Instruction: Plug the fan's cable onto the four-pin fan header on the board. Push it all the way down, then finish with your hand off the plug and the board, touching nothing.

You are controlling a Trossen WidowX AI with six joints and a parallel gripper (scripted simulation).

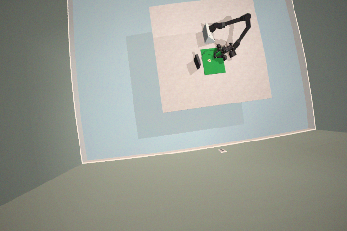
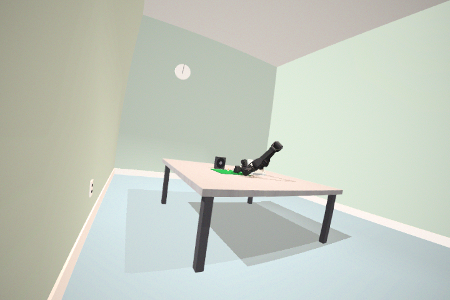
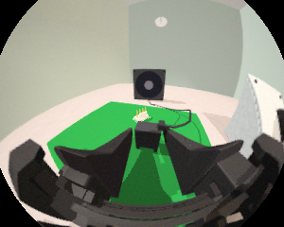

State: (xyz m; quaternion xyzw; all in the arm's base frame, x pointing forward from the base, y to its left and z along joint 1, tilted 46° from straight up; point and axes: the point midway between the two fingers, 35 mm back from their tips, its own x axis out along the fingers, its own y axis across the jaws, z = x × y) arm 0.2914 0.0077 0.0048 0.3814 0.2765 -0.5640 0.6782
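Right now my gripper tip is 10 mm above the dark plug. Also, from my gripper tip: black fan (30 mm ahead, 210 mm to the right, 30 mm above); then green board (40 mm ahead, 20 mm to the right, 50 mm below); then pale fan header (20 mm ahead, 70 mm to the right, 30 mm below).
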